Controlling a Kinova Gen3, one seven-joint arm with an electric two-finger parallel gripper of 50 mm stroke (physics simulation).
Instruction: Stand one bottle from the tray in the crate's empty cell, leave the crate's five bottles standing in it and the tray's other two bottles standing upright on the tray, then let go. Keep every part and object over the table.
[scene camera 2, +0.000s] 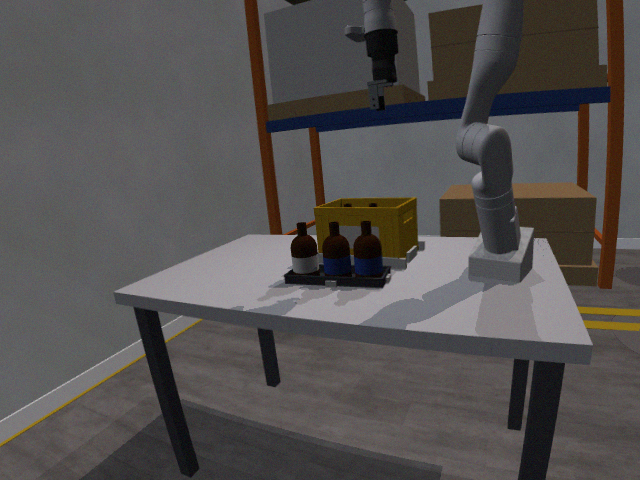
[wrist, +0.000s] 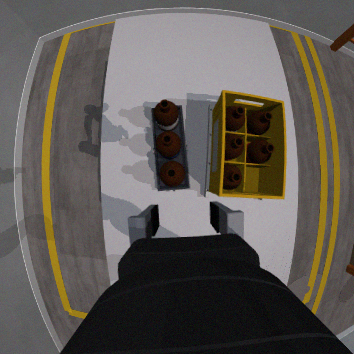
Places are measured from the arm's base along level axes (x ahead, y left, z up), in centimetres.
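Pixels of known places: gripper, between the fingertips: (scene camera 2: 378, 109) (wrist: 183, 213); arm's base, origin of its link: (scene camera 2: 501, 242).
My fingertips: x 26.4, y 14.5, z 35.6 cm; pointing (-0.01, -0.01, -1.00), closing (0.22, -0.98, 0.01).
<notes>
For each thing: its top centre in the pictures, then the offset to it from my fingertips. "*": a spot on its surface instead. Level surfaces: height alone.
- dark tray, centre of its top: (scene camera 2: 337, 270) (wrist: 169, 146) dx +12.8, dy +5.3, dz -41.1 cm
- white-labelled bottle, centre of its top: (wrist: 163, 103) (scene camera 2: 301, 223) dx +21.6, dy +7.8, dz -27.7 cm
- yellow crate, centre of its top: (wrist: 256, 143) (scene camera 2: 365, 202) dx +15.2, dy -17.2, dz -26.1 cm
- empty cell, a spot on its surface: (wrist: 257, 180) * dx +7.0, dy -26.5, dz -42.8 cm
- table, height of its surface: dz -43.7 cm
Three brown bottles stand upright in a row on the dark tray (scene camera 2: 336, 282) (wrist: 187, 184): a white-labelled bottle (scene camera 2: 303, 253) (wrist: 166, 113) at one end, a blue-labelled bottle (scene camera 2: 336, 253) (wrist: 168, 144) in the middle and another blue-labelled bottle (scene camera 2: 368, 253) (wrist: 172, 173) at the other end. The yellow crate (scene camera 2: 403, 227) (wrist: 216, 150) stands beside the tray. In the wrist view five brown bottles stand in its cells; the empty cell (wrist: 257, 180) is at its lower right. My gripper (scene camera 2: 379, 107) (wrist: 183, 213) is open and empty, high above the table, apart from the bottles and the crate.
Low grey rails (scene camera 2: 411, 254) (wrist: 206, 150) stand by the crate on the table (scene camera 2: 217, 273) (wrist: 195, 50). The arm's base (scene camera 2: 498, 266) stands at the table's right. An orange and blue rack (scene camera 2: 261, 103) with boxes stands behind the table.
</notes>
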